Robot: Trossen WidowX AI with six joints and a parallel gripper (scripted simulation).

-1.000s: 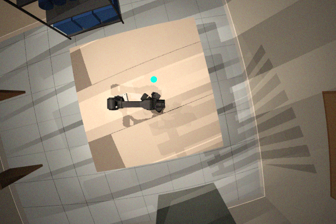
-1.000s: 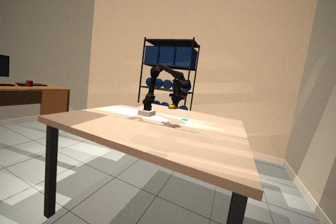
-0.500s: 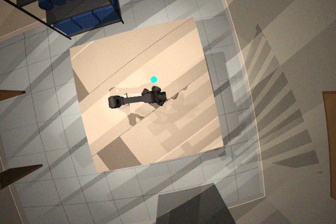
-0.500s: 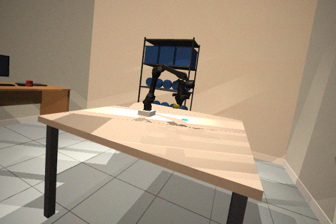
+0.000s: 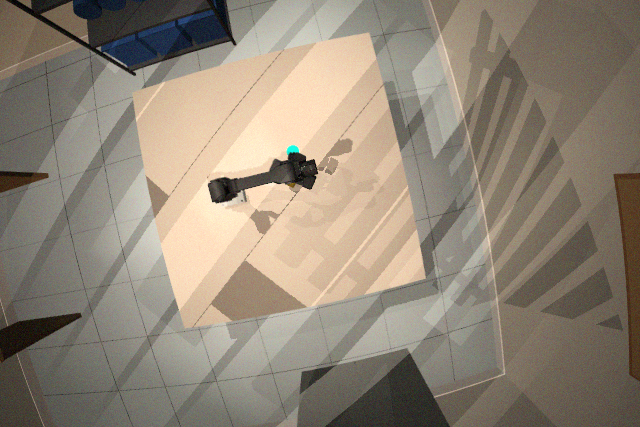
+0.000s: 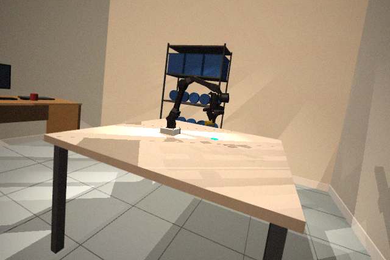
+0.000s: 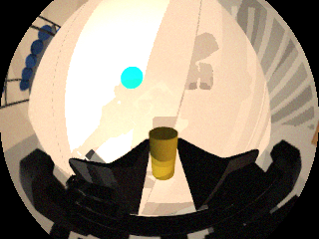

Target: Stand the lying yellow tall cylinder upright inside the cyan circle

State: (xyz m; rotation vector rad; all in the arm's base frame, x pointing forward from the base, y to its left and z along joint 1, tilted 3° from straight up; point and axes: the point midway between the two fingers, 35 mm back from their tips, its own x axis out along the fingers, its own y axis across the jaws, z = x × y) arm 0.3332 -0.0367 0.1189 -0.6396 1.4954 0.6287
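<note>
The cyan circle lies 20 mm ahead of my gripper tip, 120 mm to the left of it and 140 mm below it. Also, from my gripper tip: yellow tall cylinder: 10 mm behind, 20 mm to the right.
</note>
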